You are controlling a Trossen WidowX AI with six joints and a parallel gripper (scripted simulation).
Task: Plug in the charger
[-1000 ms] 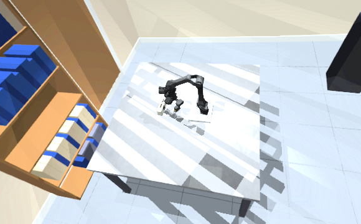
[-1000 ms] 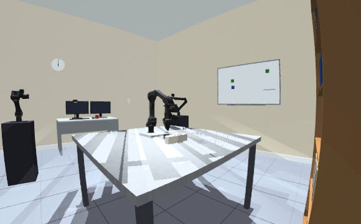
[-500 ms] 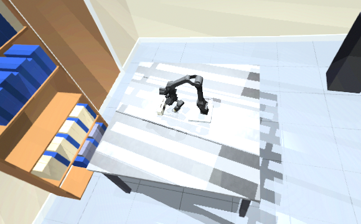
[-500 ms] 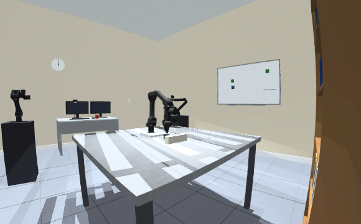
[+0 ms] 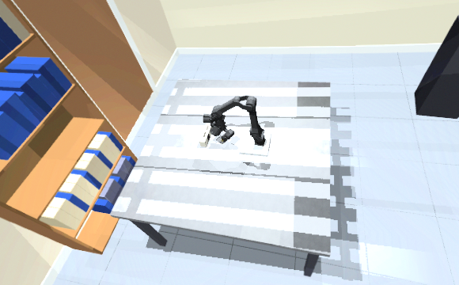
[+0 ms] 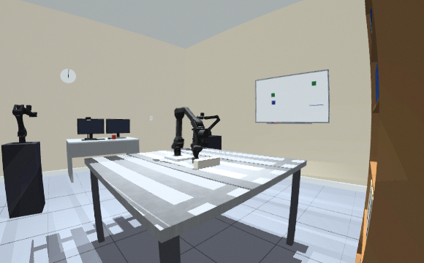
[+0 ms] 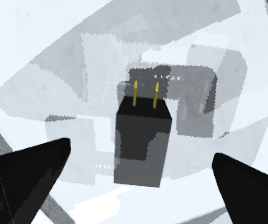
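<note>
The black two-prong charger lies 10 mm ahead of my gripper tip, 20 mm to the left of it and 20 mm below it.
</note>
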